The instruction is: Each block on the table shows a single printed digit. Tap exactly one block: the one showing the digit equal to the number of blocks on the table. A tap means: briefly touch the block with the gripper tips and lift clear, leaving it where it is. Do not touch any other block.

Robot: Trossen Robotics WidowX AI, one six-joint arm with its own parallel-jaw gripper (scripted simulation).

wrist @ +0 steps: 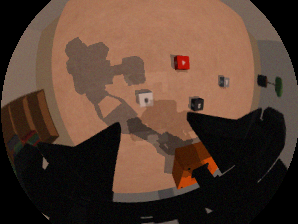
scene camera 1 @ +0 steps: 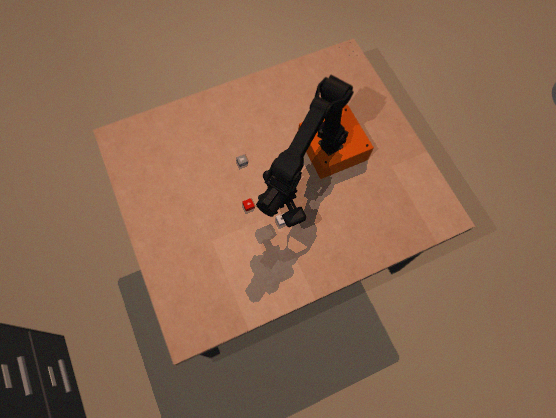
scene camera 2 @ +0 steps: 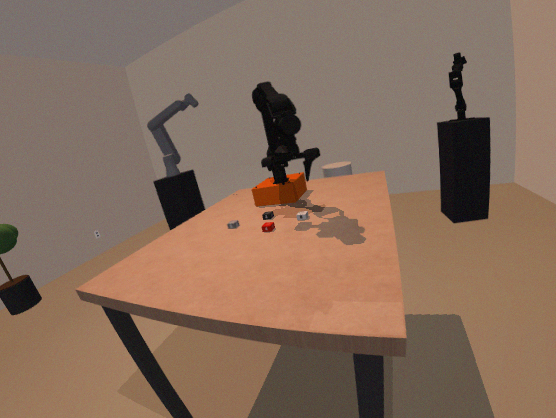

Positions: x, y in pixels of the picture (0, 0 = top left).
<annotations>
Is the gripper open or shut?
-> Open.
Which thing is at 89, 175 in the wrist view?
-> The gripper.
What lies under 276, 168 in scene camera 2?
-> The gripper.
</annotations>
